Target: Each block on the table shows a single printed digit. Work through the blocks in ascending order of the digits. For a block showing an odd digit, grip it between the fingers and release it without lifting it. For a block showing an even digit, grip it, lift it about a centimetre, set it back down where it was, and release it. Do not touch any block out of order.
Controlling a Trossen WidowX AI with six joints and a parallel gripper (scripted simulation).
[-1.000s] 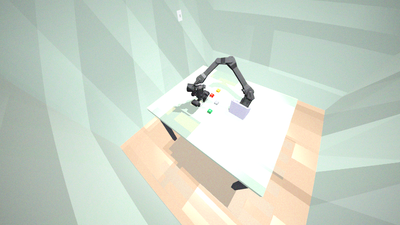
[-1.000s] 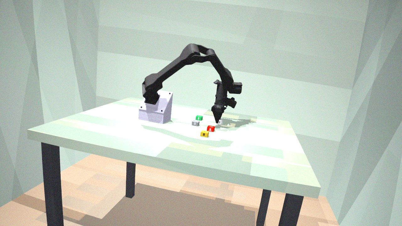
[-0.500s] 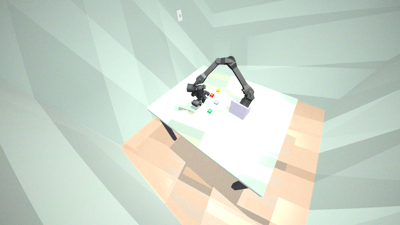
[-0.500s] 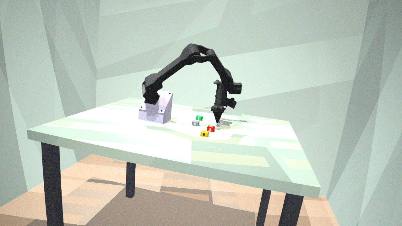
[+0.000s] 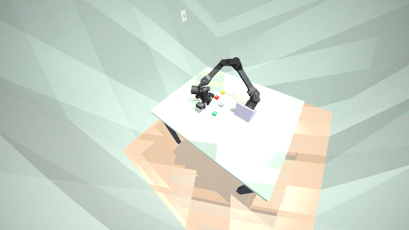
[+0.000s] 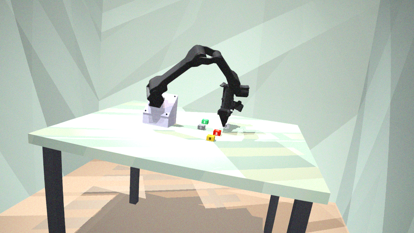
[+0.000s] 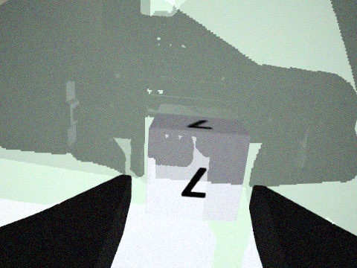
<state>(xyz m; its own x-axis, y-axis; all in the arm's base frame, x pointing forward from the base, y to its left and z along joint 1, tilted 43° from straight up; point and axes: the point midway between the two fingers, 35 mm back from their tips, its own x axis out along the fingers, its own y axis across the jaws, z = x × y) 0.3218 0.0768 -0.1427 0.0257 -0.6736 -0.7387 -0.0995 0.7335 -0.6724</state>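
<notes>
Right now the white block marked 7 is 1 cm ahead of my gripper tip. The rest, counted from my gripper tip: red block: 15 cm to the right; then grey block marked 0: 9 cm behind, 11 cm to the right; then green block: 11 cm behind, 1 cm to the left.
</notes>
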